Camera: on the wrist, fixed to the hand. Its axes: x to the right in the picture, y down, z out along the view.
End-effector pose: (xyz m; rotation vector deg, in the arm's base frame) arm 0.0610 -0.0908 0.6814 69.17 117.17 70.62
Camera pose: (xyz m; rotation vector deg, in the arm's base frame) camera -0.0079 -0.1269 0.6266 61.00 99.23 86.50
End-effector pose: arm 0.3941 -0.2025 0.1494 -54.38 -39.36 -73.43
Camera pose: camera 0.3067 -0.2403 0.1485 -70.56 -26.90 -80.64
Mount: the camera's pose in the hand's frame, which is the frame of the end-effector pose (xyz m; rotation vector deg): 0.0012 -0.0861 -0.0406 -19.53 -0.29 1.00
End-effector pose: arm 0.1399 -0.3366 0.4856 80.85 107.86 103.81
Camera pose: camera 0.0690 -0.3475 0.4230 75.08 84.24 115.44
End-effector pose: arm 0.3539 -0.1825 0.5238 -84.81 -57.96 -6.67
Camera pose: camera 0.3199 -0.2304 0.5987 -103.02 -58.30 -16.27
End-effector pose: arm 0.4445 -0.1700 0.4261 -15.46 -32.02 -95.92
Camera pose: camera 0.3659 -0.1834 0.3741 -30.01 -15.51 -100.15
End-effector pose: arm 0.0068 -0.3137 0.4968 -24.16 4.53 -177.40
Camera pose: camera -0.0060 -0.2258 0.4625 24.48 -34.79 174.14
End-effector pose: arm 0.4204 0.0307 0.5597 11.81 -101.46 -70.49
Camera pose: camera 0.4206 -0.0378 0.4936 -0.58 -87.91 -85.75
